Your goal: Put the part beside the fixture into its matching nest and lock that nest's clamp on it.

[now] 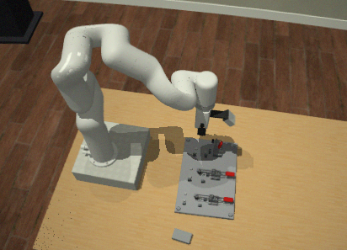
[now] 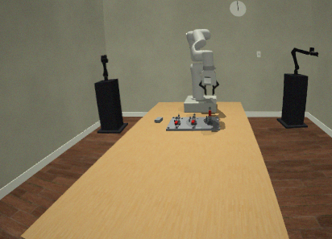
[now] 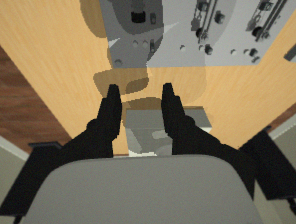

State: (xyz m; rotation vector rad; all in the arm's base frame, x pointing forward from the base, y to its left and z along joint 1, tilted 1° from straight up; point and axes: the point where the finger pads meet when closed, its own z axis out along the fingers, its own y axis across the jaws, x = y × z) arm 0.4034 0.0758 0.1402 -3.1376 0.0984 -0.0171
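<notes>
The grey block part is 50 mm behind my hand, 380 mm to the right of it and 200 mm below it. From my hand the other things lie so: grey fixture plate: 40 mm ahead, 110 mm to the right, 210 mm below.
</notes>
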